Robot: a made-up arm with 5 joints.
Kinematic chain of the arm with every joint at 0, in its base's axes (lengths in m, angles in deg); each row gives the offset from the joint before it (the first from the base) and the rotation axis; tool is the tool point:
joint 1: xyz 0 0 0.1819 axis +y
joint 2: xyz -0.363 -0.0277 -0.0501 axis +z
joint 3: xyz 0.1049 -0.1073 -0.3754 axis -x
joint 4: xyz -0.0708 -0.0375 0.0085 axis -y
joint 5: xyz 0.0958 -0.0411 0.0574 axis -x
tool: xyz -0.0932 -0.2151 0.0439
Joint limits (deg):
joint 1: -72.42..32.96
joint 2: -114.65..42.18
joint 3: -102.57..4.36
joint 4: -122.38..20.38
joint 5: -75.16..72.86
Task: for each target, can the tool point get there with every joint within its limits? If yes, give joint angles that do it. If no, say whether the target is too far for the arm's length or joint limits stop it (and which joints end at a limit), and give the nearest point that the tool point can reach.
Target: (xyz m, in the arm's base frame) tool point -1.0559 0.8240 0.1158
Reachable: no: too far | nearest point -0.8654 0.1867 0.1277 | short by 0.665 m
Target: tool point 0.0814 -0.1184 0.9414
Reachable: no: joint limits stop it (at a limit: joint 1, joint 3, joint 5) | nearest point -0.3469 -0.2118 0.2467 | short by 0.821 m
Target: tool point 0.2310 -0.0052 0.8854
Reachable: no: joint limits stop it (at a limit: joint 1, joint 2, joint 3) | nearest point 0.2975 -0.0834 0.1148 | short by 0.777 m
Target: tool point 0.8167 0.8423 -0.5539
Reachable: no: too far | nearest point 0.4537 0.1387 -0.6030 | short by 0.793 m
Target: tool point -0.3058 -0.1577 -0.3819
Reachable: yes | joints 17.99 -9.16 -70.87 -111.43 48.60
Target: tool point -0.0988 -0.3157 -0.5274
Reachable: yes | joints -14.34 8.25 -62.92 -13.26 -12.02
